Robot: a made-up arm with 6 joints. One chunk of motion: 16 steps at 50 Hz.
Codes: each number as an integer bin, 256 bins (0 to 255) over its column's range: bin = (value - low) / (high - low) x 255, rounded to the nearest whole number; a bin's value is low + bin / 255 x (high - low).
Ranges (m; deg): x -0.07..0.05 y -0.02..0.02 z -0.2..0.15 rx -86..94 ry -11..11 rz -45..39
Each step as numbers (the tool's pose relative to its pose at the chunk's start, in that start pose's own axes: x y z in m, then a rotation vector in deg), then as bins.
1 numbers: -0.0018 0.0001 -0.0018 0.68 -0.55 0.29
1 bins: 145 128 144 123 121 137
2 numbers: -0.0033 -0.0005 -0.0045 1.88 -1.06 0.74
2 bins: 142 124 142 124 115 139
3 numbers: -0.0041 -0.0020 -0.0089 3.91 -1.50 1.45
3 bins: 140 115 139 127 110 141
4 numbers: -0.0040 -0.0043 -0.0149 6.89 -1.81 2.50
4 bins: 140 100 135 132 107 144
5 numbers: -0.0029 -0.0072 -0.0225 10.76 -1.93 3.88
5 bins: 143 82 129 137 105 148
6 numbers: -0.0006 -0.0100 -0.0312 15.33 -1.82 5.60
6 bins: 147 64 123 144 106 154
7 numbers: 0.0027 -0.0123 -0.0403 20.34 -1.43 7.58
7 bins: 154 49 116 151 111 160
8 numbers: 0.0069 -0.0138 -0.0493 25.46 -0.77 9.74
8 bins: 163 40 110 158 119 166
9 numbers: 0.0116 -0.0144 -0.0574 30.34 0.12 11.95
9 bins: 173 36 104 165 129 173
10 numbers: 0.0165 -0.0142 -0.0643 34.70 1.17 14.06
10 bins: 184 37 99 171 141 179
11 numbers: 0.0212 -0.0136 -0.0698 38.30 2.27 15.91
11 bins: 194 41 95 176 154 185
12 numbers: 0.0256 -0.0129 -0.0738 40.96 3.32 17.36
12 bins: 203 45 92 180 166 189
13 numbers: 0.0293 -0.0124 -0.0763 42.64 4.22 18.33
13 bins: 211 48 90 182 176 192
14 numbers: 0.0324 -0.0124 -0.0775 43.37 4.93 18.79
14 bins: 218 48 89 183 185 194
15 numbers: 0.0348 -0.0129 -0.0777 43.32 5.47 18.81
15 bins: 223 45 89 183 191 194
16 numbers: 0.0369 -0.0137 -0.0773 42.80 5.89 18.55
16 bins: 227 40 89 182 196 193
